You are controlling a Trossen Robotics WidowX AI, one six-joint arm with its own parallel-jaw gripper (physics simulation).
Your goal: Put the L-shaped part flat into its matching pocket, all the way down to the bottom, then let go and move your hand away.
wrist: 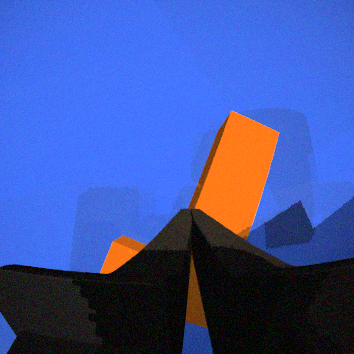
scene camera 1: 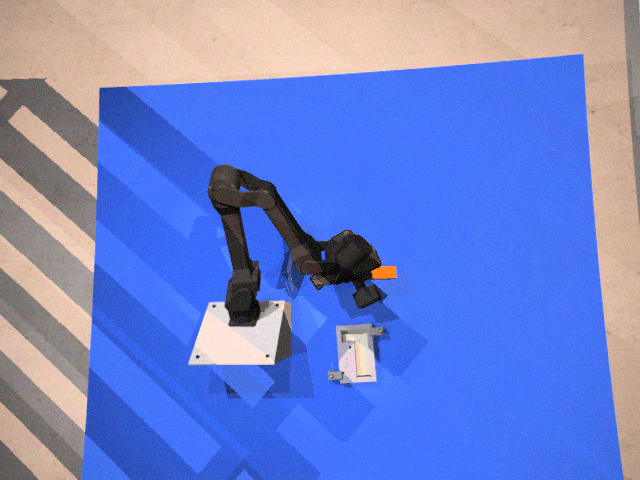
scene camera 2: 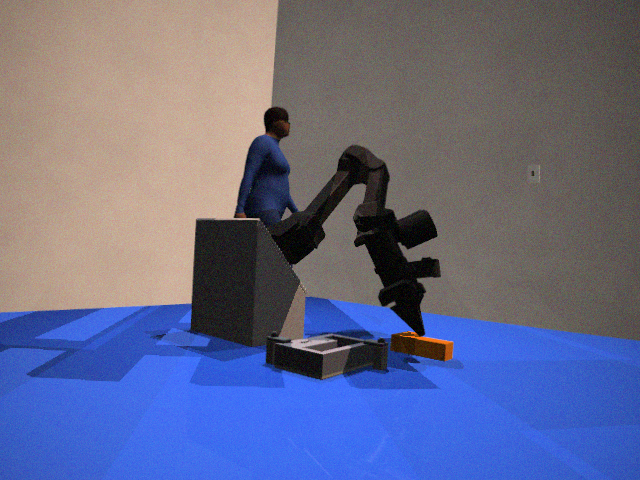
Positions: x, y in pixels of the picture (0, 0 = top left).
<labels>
my gripper: wrist; scene camera 1 371, 266; scene camera 2
same spot on my gripper: [wrist: 246, 293] = [scene camera 2: 418, 303]
</labels>
